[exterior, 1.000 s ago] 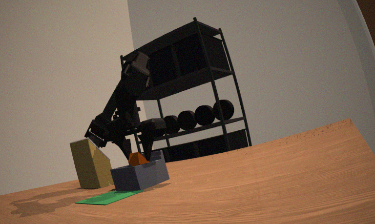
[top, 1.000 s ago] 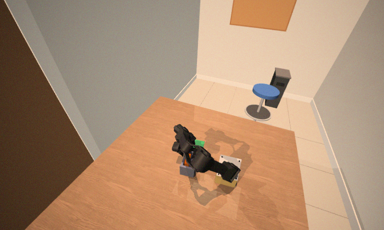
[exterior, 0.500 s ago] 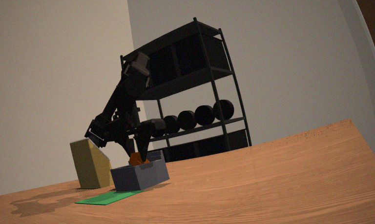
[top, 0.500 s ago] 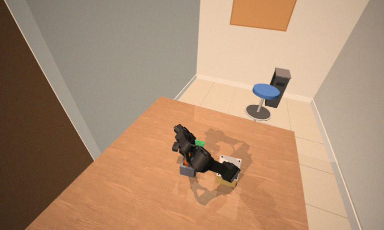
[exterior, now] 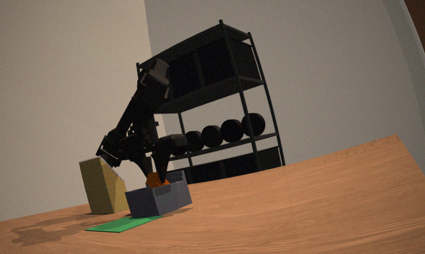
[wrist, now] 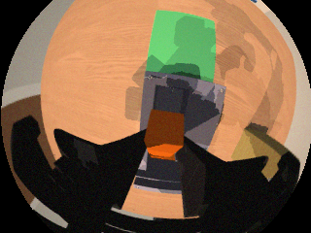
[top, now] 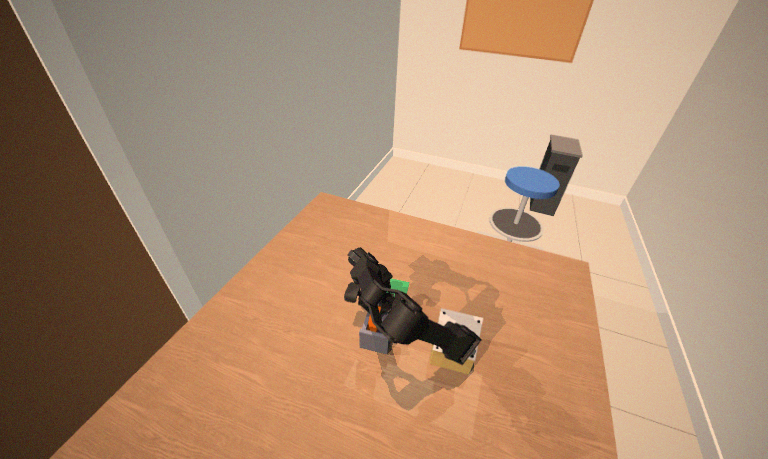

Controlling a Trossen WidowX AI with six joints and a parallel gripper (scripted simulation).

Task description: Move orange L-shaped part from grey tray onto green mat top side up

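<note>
Right now my gripper tip is 14 cm to the left of the green mat, 9 cm above it and 1 cm short of it. Also, from my gripper tip: orange L-shaped part (3 cm to the left, 3 cm below, 2 cm behind).
</note>
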